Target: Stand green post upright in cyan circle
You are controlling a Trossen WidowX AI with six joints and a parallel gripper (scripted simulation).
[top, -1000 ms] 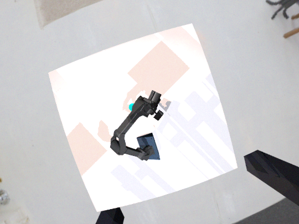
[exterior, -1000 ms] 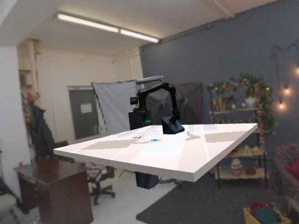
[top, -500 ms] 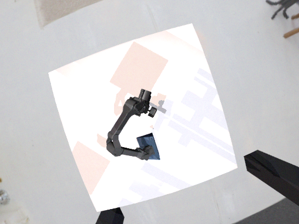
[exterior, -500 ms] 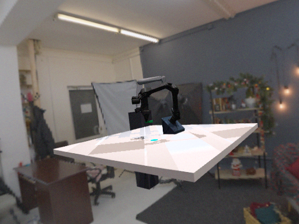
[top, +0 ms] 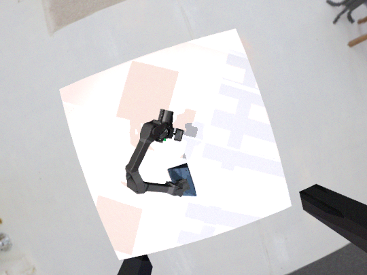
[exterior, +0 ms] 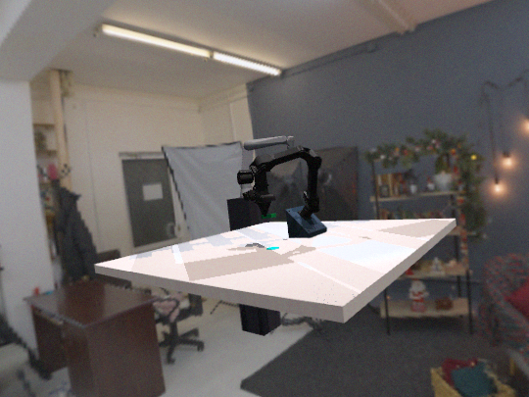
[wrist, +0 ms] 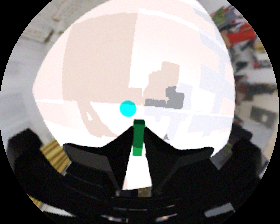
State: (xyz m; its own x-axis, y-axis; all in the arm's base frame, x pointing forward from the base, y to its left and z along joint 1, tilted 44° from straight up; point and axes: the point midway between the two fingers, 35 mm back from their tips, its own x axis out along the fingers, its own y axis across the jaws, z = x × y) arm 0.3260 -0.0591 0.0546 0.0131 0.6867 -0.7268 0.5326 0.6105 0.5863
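My gripper tip is now 14 cm above the cyan circle, 4 cm to the right of it and 1 cm short of it. The rest, counted from my gripper tip: green post (2 cm behind, 1 cm to the left).
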